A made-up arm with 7 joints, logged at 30 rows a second.
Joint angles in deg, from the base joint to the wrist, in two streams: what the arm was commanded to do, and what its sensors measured. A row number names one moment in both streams.
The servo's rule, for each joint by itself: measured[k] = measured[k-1] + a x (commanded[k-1-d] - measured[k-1]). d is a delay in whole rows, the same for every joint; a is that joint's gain. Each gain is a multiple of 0.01, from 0.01 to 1. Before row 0 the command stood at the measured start. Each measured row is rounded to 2 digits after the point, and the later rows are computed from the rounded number. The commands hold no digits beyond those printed.
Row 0, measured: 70.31 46.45 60.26 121.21 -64.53 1.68 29.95
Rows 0 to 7, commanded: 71.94 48.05 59.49 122.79 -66.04 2.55 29.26; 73.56 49.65 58.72 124.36 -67.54 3.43 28.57; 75.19 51.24 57.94 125.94 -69.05 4.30 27.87; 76.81 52.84 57.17 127.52 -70.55 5.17 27.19; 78.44 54.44 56.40 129.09 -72.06 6.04 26.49; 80.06 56.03 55.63 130.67 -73.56 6.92 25.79; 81.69 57.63 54.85 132.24 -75.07 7.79 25.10; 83.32 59.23 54.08 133.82 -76.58 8.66 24.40
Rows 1 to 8, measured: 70.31 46.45 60.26 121.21 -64.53 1.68 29.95; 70.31 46.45 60.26 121.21 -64.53 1.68 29.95; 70.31 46.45 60.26 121.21 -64.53 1.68 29.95; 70.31 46.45 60.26 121.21 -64.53 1.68 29.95; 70.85 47.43 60.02 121.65 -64.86 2.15 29.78; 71.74 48.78 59.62 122.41 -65.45 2.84 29.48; 72.88 50.28 59.10 123.40 -66.24 3.63 29.08; 74.18 51.84 58.50 124.55 -67.19 4.46 28.61
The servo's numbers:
d 4
a 0.33 0.61 0.31 0.28 0.22 0.54 0.25

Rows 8 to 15, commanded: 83.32 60.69 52.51 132.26 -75.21 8.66 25.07; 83.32 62.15 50.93 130.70 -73.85 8.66 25.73; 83.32 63.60 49.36 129.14 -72.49 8.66 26.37; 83.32 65.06 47.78 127.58 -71.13 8.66 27.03; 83.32 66.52 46.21 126.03 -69.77 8.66 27.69; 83.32 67.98 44.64 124.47 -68.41 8.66 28.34; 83.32 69.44 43.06 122.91 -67.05 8.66 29.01; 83.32 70.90 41.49 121.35 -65.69 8.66 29.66
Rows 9 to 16, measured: 75.59 53.43 57.85 125.82 -68.26 5.31 28.08; 77.07 55.02 57.16 127.18 -69.43 6.18 27.51; 78.59 56.61 56.44 128.60 -70.67 7.05 26.91; 80.15 58.21 55.71 130.06 -71.97 7.92 26.28; 81.20 59.72 54.72 130.68 -72.68 8.32 25.98; 81.90 61.20 53.55 130.69 -72.94 8.50 25.92; 82.37 62.66 52.25 130.26 -72.84 8.59 26.03; 82.68 64.12 50.86 129.51 -72.46 8.63 26.28
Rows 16 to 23, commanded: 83.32 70.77 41.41 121.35 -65.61 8.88 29.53; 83.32 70.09 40.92 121.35 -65.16 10.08 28.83; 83.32 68.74 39.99 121.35 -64.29 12.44 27.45; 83.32 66.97 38.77 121.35 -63.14 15.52 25.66; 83.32 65.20 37.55 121.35 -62.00 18.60 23.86; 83.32 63.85 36.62 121.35 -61.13 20.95 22.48; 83.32 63.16 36.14 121.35 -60.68 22.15 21.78; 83.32 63.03 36.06 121.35 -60.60 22.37 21.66
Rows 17 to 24, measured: 82.89 65.58 49.42 128.54 -71.87 8.65 26.63; 83.03 67.04 47.94 127.40 -71.11 8.66 27.06; 83.13 68.50 46.43 126.14 -70.22 8.66 27.55; 83.19 69.96 44.90 124.80 -69.22 8.66 28.08; 83.23 70.45 43.82 123.83 -68.43 8.78 28.44; 83.26 70.23 42.92 123.14 -67.71 9.48 28.54; 83.28 69.32 42.01 122.64 -66.96 11.08 28.27; 83.29 67.89 41.01 122.28 -66.12 13.48 27.62
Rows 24 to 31, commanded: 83.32 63.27 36.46 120.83 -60.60 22.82 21.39; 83.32 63.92 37.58 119.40 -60.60 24.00 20.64; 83.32 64.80 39.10 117.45 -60.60 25.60 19.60; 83.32 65.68 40.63 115.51 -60.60 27.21 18.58; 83.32 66.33 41.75 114.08 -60.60 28.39 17.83; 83.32 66.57 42.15 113.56 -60.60 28.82 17.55; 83.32 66.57 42.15 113.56 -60.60 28.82 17.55; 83.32 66.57 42.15 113.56 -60.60 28.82 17.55
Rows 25 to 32, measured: 83.30 66.25 39.94 122.02 -65.21 16.24 26.68; 83.31 64.79 38.91 121.83 -64.31 18.78 25.63; 83.31 63.80 38.05 121.70 -63.51 20.60 24.67; 83.31 63.33 37.43 121.60 -62.87 21.56 23.92; 83.31 63.29 37.13 121.38 -62.37 22.24 23.29; 83.31 63.67 37.27 120.83 -61.98 23.19 22.63; 83.31 64.36 37.84 119.88 -61.68 24.49 21.87; 83.31 65.17 38.70 118.66 -61.44 25.96 21.05
